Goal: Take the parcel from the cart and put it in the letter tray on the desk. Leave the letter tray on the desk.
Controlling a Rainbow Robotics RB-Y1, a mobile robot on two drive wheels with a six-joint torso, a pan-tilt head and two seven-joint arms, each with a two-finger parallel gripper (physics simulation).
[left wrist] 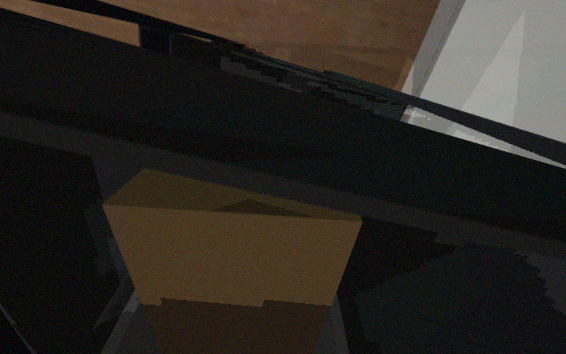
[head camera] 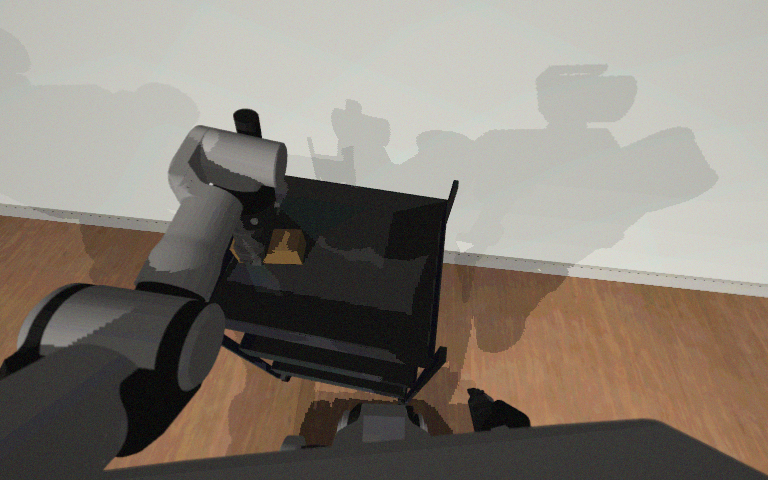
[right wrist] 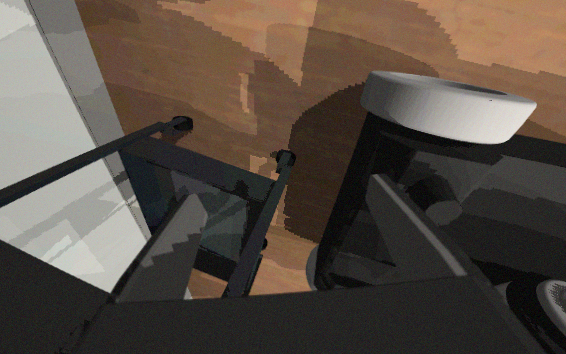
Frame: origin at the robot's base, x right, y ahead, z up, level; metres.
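Where they show: left gripper, fingertip midpoint: (head camera: 261, 251); right gripper, fingertip midpoint: (head camera: 476, 413) (right wrist: 283, 196).
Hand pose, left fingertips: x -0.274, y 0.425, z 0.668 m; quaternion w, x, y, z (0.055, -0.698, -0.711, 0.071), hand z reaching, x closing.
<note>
After its pixels a point has its place.
The parcel, an orange-brown box (head camera: 286, 247) {x -0.205, y 0.409, z 0.716 m} (left wrist: 235, 255) {x -0.301, y 0.425, z 0.715 m}, is on the black cart (head camera: 362, 283) {x -0.055, y 0.364, z 0.663 m} (right wrist: 260, 222) {x 0.081, y 0.211, z 0.252 m}, at its left part in the head camera. Whether it touches the cart's surface cannot be told. My left gripper (head camera: 254, 249) {x -0.274, y 0.425, z 0.668 m} (left wrist: 235, 300) is shut on the parcel, with one finger against each side in the left wrist view; the arm covers part of the parcel in the head camera. My right gripper (right wrist: 283, 196) {x 0.235, y 0.165, z 0.346 m} is open and empty, low beside the cart. The desk and the letter tray do not show in these views.
The cart has raised edges and an upright handle post (head camera: 451, 198) {x 0.120, y 0.524, z 0.747 m} at its right. A pale wall (head camera: 679, 226) {x 0.986, y 0.745, z 0.398 m} stands close behind it. Wooden floor (head camera: 623, 350) {x 0.941, y 0.427, z 0.000 m} lies to the right. A white round part (right wrist: 445, 112) of a dark base is close beside the right gripper.
</note>
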